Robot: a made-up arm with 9 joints. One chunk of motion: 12 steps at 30 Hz.
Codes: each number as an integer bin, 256 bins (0 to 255) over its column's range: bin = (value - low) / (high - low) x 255, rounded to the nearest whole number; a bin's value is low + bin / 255 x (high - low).
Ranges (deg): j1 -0.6..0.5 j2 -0.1..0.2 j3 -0.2..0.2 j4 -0.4..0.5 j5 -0.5..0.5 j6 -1..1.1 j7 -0.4..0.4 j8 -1.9..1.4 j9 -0.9..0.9
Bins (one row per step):
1: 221 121 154 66 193 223 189 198 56
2: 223 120 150 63 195 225 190 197 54
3: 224 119 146 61 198 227 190 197 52
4: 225 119 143 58 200 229 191 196 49
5: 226 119 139 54 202 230 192 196 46
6: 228 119 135 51 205 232 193 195 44
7: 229 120 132 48 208 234 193 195 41
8: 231 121 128 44 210 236 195 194 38
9: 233 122 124 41 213 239 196 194 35
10: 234 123 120 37 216 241 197 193 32
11: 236 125 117 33 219 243 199 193 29
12: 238 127 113 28 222 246 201 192 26
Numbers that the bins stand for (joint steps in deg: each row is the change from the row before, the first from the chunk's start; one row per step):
1: 0.353 0.042 0.042 -0.167 0.257 0.836 0.193 0.662 -0.505
2: 0.362 0.041 0.035 -0.178 0.265 0.853 0.196 0.649 -0.519
3: 0.366 0.040 0.029 -0.185 0.276 0.869 0.196 0.649 -0.533
4: 0.371 0.040 0.024 -0.195 0.284 0.886 0.199 0.636 -0.554
5: 0.375 0.040 0.018 -0.209 0.292 0.894 0.202 0.636 -0.575
6: 0.384 0.040 0.012 -0.220 0.304 0.911 0.205 0.624 -0.589
7: 0.388 0.041 0.007 -0.231 0.316 0.927 0.205 0.624 -0.611
8: 0.396 0.042 0.001 -0.245 0.324 0.944 0.212 0.611 -0.632
9: 0.405 0.044 -0.005 -0.255 0.335 0.968 0.215 0.611 -0.653
10: 0.409 0.045 -0.012 -0.269 0.347 0.985 0.218 0.598 -0.674
11: 0.418 0.047 -0.016 -0.284 0.359 1.001 0.224 0.598 -0.695
12: 0.427 0.049 -0.023 -0.301 0.371 1.026 0.231 0.585 -0.716

